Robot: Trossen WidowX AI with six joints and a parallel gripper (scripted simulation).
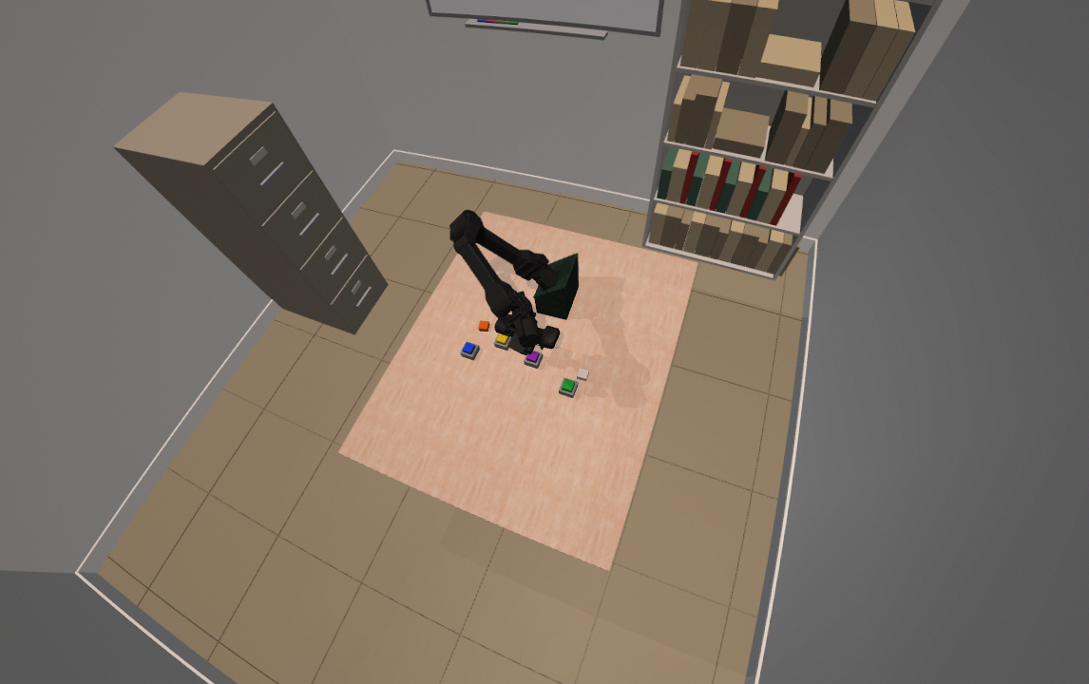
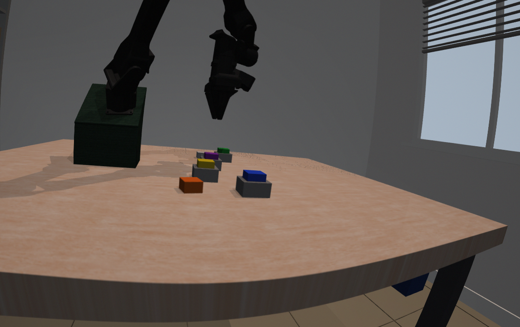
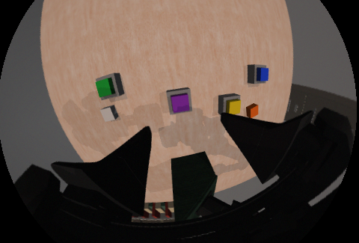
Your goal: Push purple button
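Right now my gripper tip is 90 mm above the purple button. The rest, counted from my gripper tip: yellow button: 50 mm behind, 120 mm to the right, 90 mm below; then green button: 70 mm ahead, 130 mm to the left, 90 mm below; then white block: 10 mm ahead, 170 mm to the left, 110 mm below.
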